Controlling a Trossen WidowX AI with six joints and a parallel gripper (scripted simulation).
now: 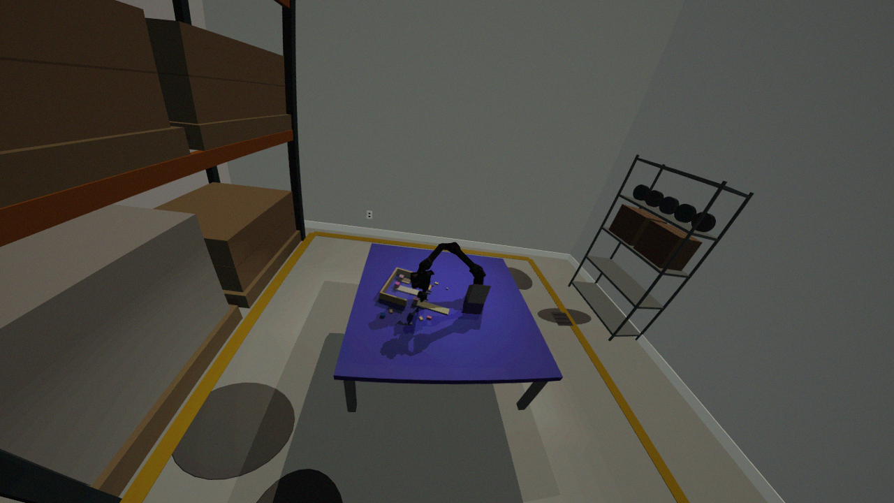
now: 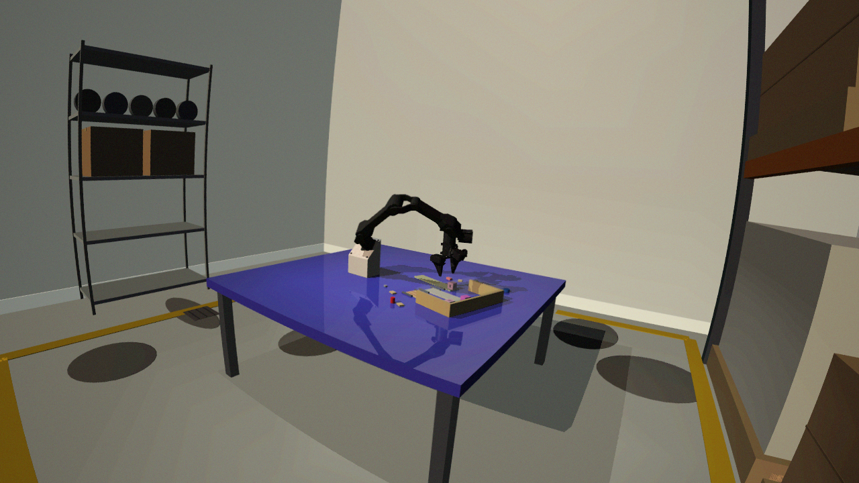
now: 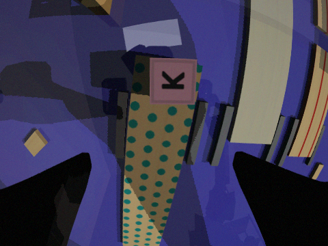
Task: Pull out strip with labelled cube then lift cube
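Now: the grey strip 60 mm ahead of my gripper tip, 130 mm to the right of it and 60 mm below it.
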